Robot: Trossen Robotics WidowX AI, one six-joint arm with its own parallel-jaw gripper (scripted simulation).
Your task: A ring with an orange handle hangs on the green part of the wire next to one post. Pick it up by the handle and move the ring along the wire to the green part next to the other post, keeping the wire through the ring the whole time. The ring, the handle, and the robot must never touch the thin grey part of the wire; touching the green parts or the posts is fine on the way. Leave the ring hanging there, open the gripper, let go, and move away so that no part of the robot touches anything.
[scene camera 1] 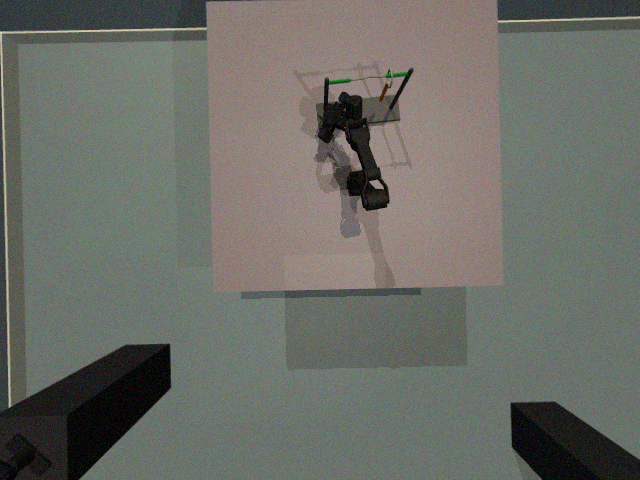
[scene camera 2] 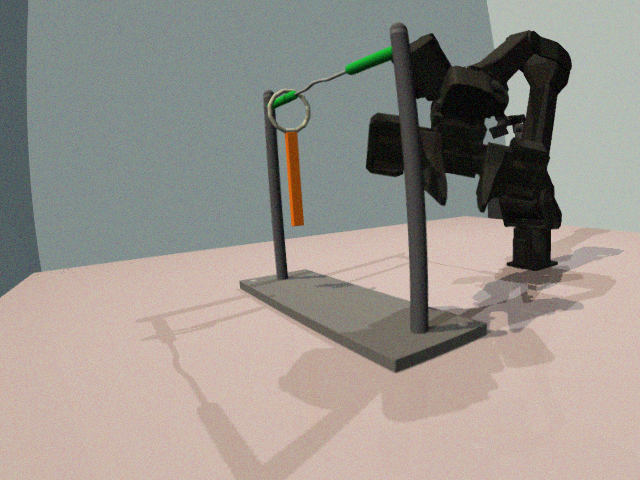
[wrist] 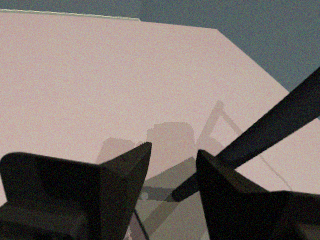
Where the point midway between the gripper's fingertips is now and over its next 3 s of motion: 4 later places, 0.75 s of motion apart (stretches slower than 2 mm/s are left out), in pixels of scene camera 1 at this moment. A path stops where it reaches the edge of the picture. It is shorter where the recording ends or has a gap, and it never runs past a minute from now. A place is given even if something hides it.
My gripper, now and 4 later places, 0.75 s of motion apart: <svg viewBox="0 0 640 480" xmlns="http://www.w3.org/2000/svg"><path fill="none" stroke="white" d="M321 112L357 106L381 124L382 110L382 102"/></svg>
